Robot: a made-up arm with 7 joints. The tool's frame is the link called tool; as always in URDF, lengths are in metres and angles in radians. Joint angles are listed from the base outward.
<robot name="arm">
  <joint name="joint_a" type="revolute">
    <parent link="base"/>
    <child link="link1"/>
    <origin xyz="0 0 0.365" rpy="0 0 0"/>
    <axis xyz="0 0 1"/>
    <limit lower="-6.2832" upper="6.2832"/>
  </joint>
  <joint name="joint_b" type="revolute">
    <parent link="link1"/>
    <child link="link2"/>
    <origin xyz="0 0 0" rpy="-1.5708 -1.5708 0"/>
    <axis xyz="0 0 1"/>
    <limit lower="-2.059" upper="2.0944"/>
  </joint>
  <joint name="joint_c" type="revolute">
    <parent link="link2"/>
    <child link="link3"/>
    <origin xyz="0.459 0 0" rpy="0 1.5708 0"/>
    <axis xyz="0 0 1"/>
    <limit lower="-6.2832" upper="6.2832"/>
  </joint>
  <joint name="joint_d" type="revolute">
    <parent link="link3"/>
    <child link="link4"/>
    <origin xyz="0 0.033 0" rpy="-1.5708 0 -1.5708"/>
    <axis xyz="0 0 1"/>
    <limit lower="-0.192" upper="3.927"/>
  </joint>
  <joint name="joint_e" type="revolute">
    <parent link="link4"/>
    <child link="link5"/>
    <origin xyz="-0.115 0.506 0" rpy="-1.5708 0 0"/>
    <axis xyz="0 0 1"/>
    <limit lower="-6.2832" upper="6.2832"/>
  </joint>
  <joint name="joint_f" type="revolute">
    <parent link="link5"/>
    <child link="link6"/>
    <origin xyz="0 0 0" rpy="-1.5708 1.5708 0"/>
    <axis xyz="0 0 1"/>
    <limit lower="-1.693" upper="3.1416"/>
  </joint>
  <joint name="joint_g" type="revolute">
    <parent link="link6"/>
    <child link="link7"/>
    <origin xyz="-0.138 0.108 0" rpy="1.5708 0 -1.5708"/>
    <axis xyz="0 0 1"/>
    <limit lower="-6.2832" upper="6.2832"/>
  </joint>
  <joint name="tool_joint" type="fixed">
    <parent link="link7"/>
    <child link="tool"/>
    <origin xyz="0 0 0" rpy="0 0 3.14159"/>
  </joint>
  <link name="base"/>
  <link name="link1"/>
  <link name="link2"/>
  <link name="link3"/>
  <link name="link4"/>
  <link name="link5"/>
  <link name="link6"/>
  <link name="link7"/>
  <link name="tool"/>
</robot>
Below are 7 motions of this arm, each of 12 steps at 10 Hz.
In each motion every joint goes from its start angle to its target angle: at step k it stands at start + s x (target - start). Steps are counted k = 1, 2, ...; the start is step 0. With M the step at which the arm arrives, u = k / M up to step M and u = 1 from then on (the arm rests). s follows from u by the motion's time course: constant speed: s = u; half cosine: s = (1 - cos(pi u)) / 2; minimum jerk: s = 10 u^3 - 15 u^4 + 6 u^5.
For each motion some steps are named. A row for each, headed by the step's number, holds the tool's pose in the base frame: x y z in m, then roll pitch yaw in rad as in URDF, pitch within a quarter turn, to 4 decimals.
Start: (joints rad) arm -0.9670 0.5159 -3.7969 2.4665 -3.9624 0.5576 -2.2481
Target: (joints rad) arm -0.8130 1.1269 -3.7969 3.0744 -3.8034 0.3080 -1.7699
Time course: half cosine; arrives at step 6
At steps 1, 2, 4, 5, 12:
1: 0.3785 -0.1397 1.4138 0.0858 0.1922 -1.4099
2: 0.4589 -0.2903 1.3584 0.0407 0.3767 -1.3129
4: 0.6618 -0.6191 1.0541 0.1197 0.8980 -0.9909
5: 0.7172 -0.6988 0.8993 0.2889 1.0746 -0.7782
12: 0.7335 -0.7218 0.8387 0.3906 1.1322 -0.6662

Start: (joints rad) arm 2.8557 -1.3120 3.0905 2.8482 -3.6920 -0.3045 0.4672
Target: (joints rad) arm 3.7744 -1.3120 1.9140 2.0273 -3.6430 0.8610 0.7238
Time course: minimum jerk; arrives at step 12
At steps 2, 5, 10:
2: 1.0024 -0.3568 0.4146 -2.5479 1.2407 -2.9663
5: 1.0750 -0.1680 0.3345 -2.0491 1.1082 -2.1408
10: 1.0596 0.0923 0.3768 -1.8573 0.7850 -1.3297

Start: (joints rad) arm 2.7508 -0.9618 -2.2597 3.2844 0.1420 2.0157 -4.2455
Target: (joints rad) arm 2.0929 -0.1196 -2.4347 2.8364 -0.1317 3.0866 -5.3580
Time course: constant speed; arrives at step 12
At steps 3, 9, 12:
3: 0.6166 -0.3049 1.0365 -2.8942 0.6256 -1.5860
9: 0.3113 -0.2378 1.1380 3.0932 0.2285 -1.4159
12: 0.1795 -0.1465 1.1609 2.8755 0.2279 -1.4180

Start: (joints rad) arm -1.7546 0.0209 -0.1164 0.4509 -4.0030 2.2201 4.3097
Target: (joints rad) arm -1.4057 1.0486 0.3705 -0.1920 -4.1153 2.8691 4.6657
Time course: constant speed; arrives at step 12
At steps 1, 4, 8, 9, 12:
1: 0.0297 -0.4619 0.4041 -0.5759 -0.4482 -2.8399
4: 0.1269 -0.3578 0.2894 -0.7733 -0.0898 -2.4731
8: 0.1873 -0.1776 0.2440 -0.8784 0.4912 -2.1820
9: 0.1895 -0.1364 0.2500 -0.8921 0.6442 -2.1336
12: 0.1715 -0.0432 0.2964 -0.9526 1.1085 -2.0634

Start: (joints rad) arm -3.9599 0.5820 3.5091 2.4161 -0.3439 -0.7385 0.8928
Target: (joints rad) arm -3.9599 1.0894 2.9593 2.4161 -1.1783 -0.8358 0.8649
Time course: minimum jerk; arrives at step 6
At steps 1, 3, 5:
1: -0.2297 0.4226 1.3093 0.6806 0.1982 -3.0041
3: -0.3255 0.5498 1.1856 0.7704 0.5510 2.7247
5: -0.4107 0.6125 1.0587 0.4421 0.8088 1.9649

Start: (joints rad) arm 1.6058 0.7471 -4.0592 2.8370 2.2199 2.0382 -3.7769
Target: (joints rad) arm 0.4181 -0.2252 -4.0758 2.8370 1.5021 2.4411 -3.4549
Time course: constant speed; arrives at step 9
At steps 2, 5, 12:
2: 0.1814 0.3776 1.3061 -1.8434 0.7628 -2.4420
5: 0.0913 -0.0035 1.3605 -2.6129 1.0055 2.5524
12: -0.3374 -0.1948 1.2390 2.8348 0.5464 1.0340

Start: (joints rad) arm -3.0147 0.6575 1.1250 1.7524 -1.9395 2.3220 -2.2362
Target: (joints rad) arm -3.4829 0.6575 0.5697 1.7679 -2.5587 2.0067 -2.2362
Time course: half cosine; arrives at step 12
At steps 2, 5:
2: -0.7001 -0.4243 0.7185 -1.6136 0.6921 0.3968
5: -0.8093 -0.2687 0.7158 -1.3082 0.7552 0.4501

